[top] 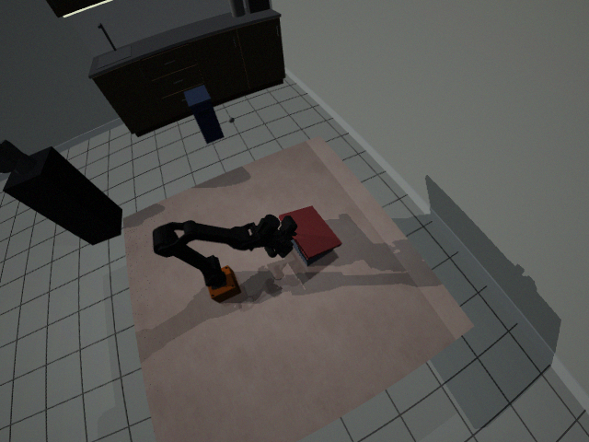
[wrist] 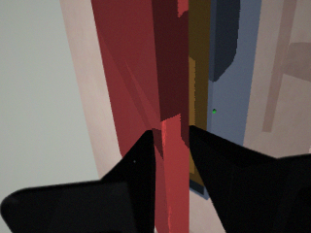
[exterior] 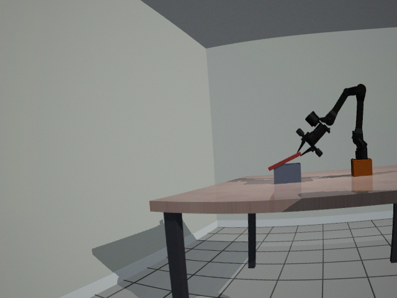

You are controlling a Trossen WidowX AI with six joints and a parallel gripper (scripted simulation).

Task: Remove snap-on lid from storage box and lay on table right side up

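The red lid lies 7 cm ahead of my gripper tip, 2 cm below it and 1 cm to the left of it. From my gripper tip the other things lie so: storage box 9 cm below, 6 cm ahead, 1 cm to the left.
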